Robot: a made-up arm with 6 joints.
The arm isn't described. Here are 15 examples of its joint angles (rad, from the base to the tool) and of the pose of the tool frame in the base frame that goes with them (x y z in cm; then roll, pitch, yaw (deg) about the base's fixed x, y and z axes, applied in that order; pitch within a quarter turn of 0, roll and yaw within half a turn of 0).
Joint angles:
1: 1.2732 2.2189 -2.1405 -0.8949 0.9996 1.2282
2: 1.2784 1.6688 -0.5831 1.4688 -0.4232 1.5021
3: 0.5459 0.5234 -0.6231 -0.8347 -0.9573 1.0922
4: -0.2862 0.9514 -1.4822 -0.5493 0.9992 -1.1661
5: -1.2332 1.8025 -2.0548 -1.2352 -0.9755 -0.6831
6: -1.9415 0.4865 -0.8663 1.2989 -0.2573 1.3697
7: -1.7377 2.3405 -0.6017 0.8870 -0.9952 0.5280
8: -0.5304 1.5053 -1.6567 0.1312 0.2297 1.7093
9: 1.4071 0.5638 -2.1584 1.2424 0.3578 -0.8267
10: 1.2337 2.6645 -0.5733 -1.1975 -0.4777 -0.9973
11: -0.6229 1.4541 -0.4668 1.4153 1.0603 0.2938
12: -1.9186 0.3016 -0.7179 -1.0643 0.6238 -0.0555
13: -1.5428 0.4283 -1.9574 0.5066 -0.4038 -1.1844
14: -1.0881 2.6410 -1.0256 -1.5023 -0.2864 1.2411
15: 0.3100 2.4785 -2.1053 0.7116 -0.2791 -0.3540
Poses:
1: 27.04 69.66 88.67 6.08 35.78 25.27
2: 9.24 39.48 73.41 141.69 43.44 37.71
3: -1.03 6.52 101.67 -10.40 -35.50 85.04
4: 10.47 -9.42 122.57 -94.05 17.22 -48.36
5: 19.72 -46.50 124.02 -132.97 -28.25 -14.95
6: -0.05 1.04 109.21 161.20 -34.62 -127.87
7: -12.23 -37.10 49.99 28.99 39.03 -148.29
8: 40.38 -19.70 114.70 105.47 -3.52 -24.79
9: -10.79 -31.30 133.09 -57.34 -66.92 160.48
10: 8.84 37.84 36.56 0.87 65.77 -168.27
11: 24.46 -3.16 78.73 153.45 22.99 41.90
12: -7.68 10.95 100.45 -53.24 -4.14 -143.61
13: -7.48 43.70 126.30 107.33 -67.85 126.82
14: 20.95 -43.01 35.09 79.10 73.06 32.41
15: 78.58 25.49 71.10 19.32 7.78 10.53
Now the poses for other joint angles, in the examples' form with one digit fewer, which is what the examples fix.
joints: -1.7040 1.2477 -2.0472 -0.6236 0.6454 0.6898
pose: -10.7 -19.6 134.0 16.2 -14.2 -116.2
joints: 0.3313 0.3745 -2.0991 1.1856 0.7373 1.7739
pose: -50.1 -4.9 122.1 75.3 -52.0 110.4
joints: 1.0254 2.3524 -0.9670 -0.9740 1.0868 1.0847
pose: 29.7 37.0 53.6 -105.1 36.3 -63.0
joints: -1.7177 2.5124 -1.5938 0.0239 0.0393 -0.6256
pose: -15.9 -69.1 51.1 -35.5 54.6 -100.2
